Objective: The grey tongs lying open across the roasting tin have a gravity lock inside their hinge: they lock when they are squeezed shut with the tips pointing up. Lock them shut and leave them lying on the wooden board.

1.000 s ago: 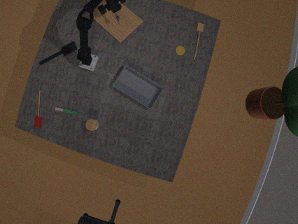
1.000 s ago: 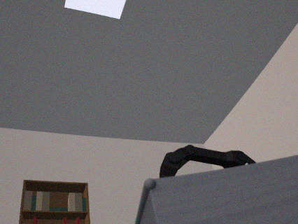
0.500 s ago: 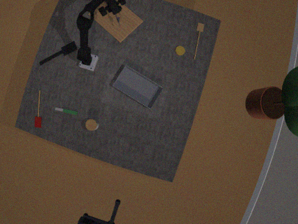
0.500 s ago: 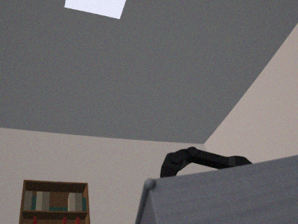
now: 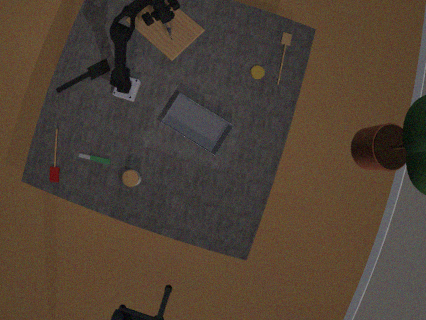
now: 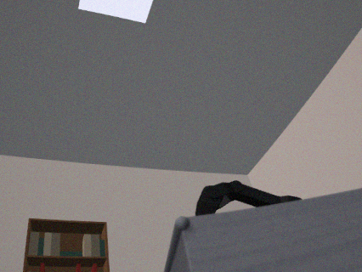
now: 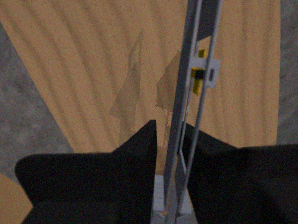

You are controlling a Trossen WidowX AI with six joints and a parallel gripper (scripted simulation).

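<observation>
The wooden board lies 50 mm below my gripper tip. From my gripper tip the other things lie so: black spatula 340 mm behind, 360 mm to the right, 60 mm below; then red spatula 390 mm behind, 840 mm to the right, 60 mm below; then roasting tin 310 mm ahead, 480 mm to the right, 30 mm below.
</observation>
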